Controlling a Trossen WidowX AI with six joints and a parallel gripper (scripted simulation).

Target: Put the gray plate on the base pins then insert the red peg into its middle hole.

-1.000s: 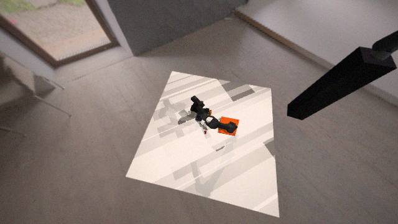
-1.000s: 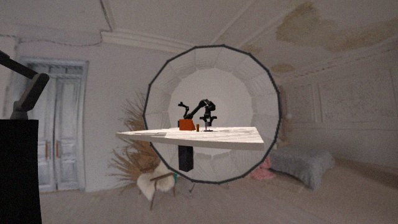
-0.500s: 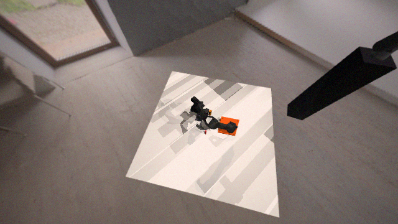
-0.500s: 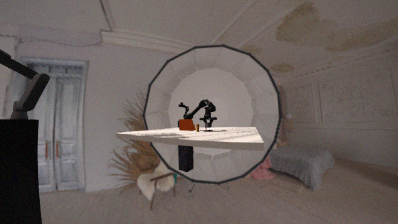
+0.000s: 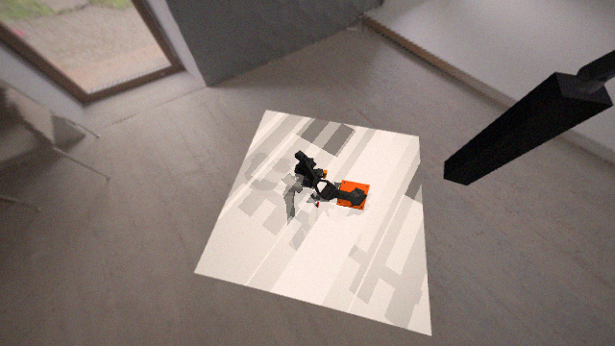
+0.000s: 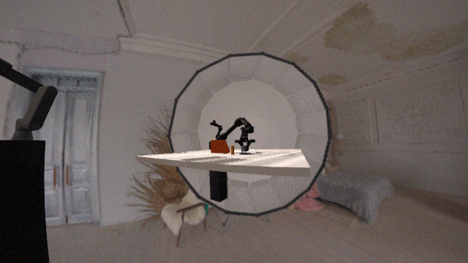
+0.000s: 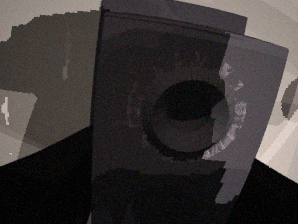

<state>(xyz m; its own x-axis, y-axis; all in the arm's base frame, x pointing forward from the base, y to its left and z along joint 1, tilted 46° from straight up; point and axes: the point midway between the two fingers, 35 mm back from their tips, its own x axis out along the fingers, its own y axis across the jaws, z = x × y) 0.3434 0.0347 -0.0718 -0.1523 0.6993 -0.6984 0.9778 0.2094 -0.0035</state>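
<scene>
The red peg is 17 cm to the left of my gripper tip, 13 cm behind it and 1 cm above it. Also, from my gripper tip: gray plate: 3 cm above; then orange post: 10 cm behind, 6 cm to the right, 1 cm above.
</scene>
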